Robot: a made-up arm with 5 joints. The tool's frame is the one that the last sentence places.
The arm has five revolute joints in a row. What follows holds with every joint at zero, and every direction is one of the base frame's. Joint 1 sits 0.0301 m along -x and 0.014 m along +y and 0.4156 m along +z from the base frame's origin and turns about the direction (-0.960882, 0.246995, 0.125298). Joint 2 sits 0.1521 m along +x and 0.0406 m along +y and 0.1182 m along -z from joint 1 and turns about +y. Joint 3 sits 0.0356 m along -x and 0.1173 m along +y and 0.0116 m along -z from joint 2 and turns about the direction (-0.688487, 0.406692, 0.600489). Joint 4 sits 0.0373 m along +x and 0.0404 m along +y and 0.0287 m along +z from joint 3 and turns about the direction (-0.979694, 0.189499, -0.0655). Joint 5 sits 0.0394 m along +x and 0.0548 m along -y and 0.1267 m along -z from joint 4 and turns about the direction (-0.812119, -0.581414, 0.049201). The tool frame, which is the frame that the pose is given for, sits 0.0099 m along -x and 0.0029 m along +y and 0.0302 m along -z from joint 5; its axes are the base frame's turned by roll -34.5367, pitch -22.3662 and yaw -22.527 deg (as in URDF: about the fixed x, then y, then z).
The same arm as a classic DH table. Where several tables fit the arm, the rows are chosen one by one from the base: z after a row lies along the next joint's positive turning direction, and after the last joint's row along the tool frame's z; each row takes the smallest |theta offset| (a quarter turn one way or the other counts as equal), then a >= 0, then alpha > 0; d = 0 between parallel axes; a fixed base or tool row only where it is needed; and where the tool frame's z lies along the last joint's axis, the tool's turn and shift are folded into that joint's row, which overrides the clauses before.
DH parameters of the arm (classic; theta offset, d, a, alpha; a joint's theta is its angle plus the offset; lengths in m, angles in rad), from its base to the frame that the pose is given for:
base (fixed): 1.3192 0.4115 0.0061 -1.4452
joint 1: -1.5386 -0.1385 -0.0975 -1.3212
joint 2: 0.5876 0.1917 -0.0321 1.1520
joint 3: -1.4140 0.0817 -0.0330 0.7781
joint 4: 1.3073 -0.1420 -0.1345 0.8200
joint 5: -1.0773 0.0391 -0.0245 -1.8526
tool (fixed): 0.5101 -0.0207 0.0000 0.0000

